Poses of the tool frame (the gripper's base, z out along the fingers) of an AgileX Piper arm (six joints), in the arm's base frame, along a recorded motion.
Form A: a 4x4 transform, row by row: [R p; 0 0 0 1], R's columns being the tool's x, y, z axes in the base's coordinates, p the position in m. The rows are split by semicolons.
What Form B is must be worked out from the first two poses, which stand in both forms.
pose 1, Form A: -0.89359, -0.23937, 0.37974, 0.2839; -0.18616, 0.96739, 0.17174, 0.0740; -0.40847, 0.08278, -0.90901, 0.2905; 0, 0, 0, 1
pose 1, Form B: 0.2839, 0.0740, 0.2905, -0.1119, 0.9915, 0.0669, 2.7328
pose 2, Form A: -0.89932, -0.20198, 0.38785, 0.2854; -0.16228, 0.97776, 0.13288, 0.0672; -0.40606, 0.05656, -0.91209, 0.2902; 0, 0, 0, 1
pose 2, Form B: 0.2854, 0.0672, 0.2902, -0.0956, 0.9942, 0.0497, 2.7309
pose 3, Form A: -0.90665, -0.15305, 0.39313, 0.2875; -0.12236, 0.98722, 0.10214, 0.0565; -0.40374, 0.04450, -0.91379, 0.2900; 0, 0, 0, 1
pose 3, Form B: 0.2875, 0.0565, 0.2900, -0.0721, 0.9967, 0.0384, 2.7303
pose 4, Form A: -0.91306, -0.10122, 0.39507, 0.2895; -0.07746, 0.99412, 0.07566, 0.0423; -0.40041, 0.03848, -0.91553, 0.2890; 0, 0, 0, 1
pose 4, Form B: 0.2895, 0.0423, 0.2890, -0.0467, 0.9985, 0.0298, 2.7319
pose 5, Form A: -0.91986, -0.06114, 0.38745, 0.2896; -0.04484, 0.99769, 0.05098, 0.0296; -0.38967, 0.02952, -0.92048, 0.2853; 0, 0, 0, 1
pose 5, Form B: 0.2896, 0.0296, 0.2853, -0.0276, 0.9994, 0.0210, 2.7423
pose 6, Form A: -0.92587, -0.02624, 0.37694, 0.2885; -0.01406, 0.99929, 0.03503, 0.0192; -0.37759, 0.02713, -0.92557, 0.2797; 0, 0, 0, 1
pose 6, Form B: 0.2885, 0.0192, 0.2797, -0.0105, 0.9998, 0.0161, 2.7547
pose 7, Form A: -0.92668, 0.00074, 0.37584, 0.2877; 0.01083, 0.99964, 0.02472, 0.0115; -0.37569, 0.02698, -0.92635, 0.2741; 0, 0, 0, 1
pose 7, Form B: 0.2877, 0.0115, 0.2741, 0.0030, 0.9999, 0.0134, 2.7563
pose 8, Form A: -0.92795, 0.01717, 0.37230, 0.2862; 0.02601, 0.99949, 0.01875, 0.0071; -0.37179, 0.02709, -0.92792, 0.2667; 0, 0, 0, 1
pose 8, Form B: 0.2862, 0.0071, 0.2667, 0.0112, 0.9999, 0.0119, 2.7603
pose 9, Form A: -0.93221, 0.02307, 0.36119, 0.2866; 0.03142, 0.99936, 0.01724, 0.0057; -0.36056, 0.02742, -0.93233, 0.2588; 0, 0, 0, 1
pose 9, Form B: 0.2866, 0.0057, 0.2588, 0.0141, 0.9998, 0.0116, 2.7723
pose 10, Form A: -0.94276, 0.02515, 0.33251, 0.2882; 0.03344, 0.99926, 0.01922, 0.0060; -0.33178, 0.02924, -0.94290, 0.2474; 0, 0, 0, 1
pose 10, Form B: 0.2882, 0.0060, 0.2474, 0.0151, 0.9998, 0.0125, 2.8029
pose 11, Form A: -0.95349, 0.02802, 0.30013, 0.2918; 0.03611, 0.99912, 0.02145, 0.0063; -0.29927, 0.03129, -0.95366, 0.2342; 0, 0, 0, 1
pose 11, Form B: 0.2918, 0.0063, 0.2342, 0.0164, 0.9998, 0.0135, 2.8371
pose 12, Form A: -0.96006, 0.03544, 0.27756, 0.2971; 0.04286, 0.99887, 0.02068, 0.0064; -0.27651, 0.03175, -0.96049, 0.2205; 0, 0, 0, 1
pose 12, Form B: 0.2971, 0.0064, 0.2205, 0.0200, 0.9997, 0.0134, 2.8608
